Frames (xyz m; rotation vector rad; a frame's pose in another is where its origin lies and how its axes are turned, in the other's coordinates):
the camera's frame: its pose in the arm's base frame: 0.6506 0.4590 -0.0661 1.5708 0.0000 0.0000
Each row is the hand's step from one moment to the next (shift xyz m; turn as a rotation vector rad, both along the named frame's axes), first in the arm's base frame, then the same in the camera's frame.
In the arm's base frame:
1: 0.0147 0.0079 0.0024 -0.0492 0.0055 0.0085
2: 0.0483 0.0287 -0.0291 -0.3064 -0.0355 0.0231
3: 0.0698 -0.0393 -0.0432 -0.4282 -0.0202 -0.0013
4: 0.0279 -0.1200 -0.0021 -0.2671 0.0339 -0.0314
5: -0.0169 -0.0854 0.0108 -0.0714 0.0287 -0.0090
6: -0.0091 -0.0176 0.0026 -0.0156 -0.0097 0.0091
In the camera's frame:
1: 0.0147 0.0024 -0.0079 -0.0492 0.0085 -0.0055
2: 0.0483 -0.0291 -0.0287 -0.3064 0.0231 0.0355
3: 0.0698 -0.0432 0.0393 -0.4282 -0.0013 0.0202
4: 0.0279 -0.0021 0.1200 -0.2671 -0.0314 -0.0339
5: -0.0169 0.0108 0.0854 -0.0714 -0.0090 -0.0287
6: -0.0091 0.0026 0.0176 -0.0156 0.0091 0.0097

